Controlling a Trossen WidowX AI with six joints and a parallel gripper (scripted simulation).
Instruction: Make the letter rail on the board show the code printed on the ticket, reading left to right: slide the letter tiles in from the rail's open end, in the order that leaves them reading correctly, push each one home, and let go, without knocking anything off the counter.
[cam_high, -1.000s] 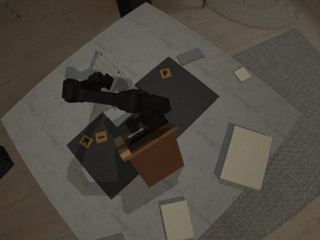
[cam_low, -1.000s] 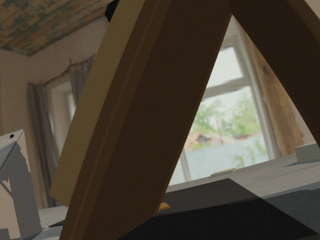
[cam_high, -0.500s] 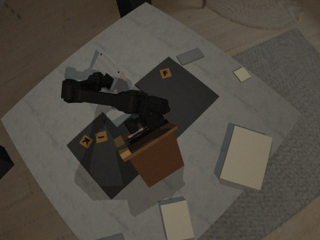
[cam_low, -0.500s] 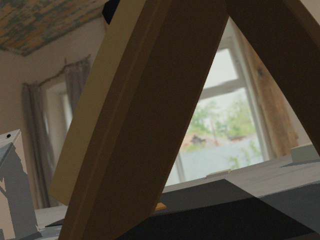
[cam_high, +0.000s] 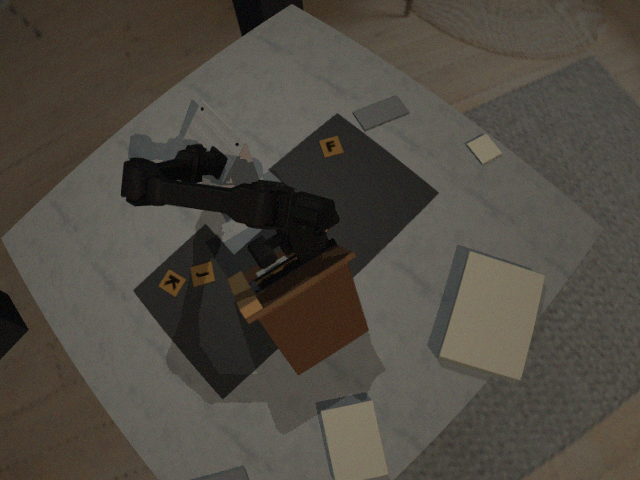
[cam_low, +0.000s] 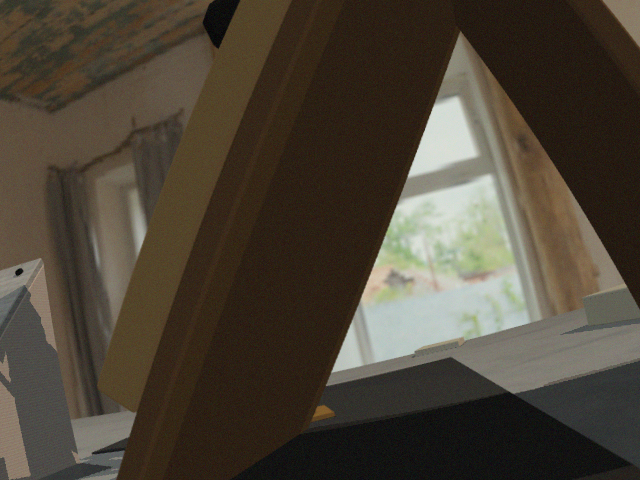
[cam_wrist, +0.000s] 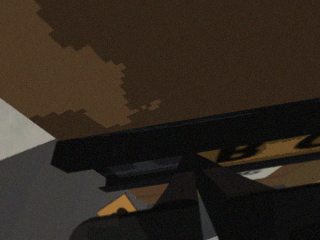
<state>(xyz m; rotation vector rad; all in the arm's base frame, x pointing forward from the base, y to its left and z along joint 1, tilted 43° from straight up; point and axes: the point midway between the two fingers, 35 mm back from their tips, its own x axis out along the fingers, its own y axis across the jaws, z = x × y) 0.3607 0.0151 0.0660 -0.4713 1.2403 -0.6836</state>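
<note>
Now: the white ticket 8 cm below my gripper tip, 6 cm behind it and 5 cm to the right of it. From my gripper tip the other things lie so: cream block: 39 cm ahead, 24 cm to the left, 16 cm below; dark mat: 18 cm below, 16 cm behind, 3 cm to the left; cream pad: 62 cm to the left, 18 cm below, 8 cm ahead.
</note>
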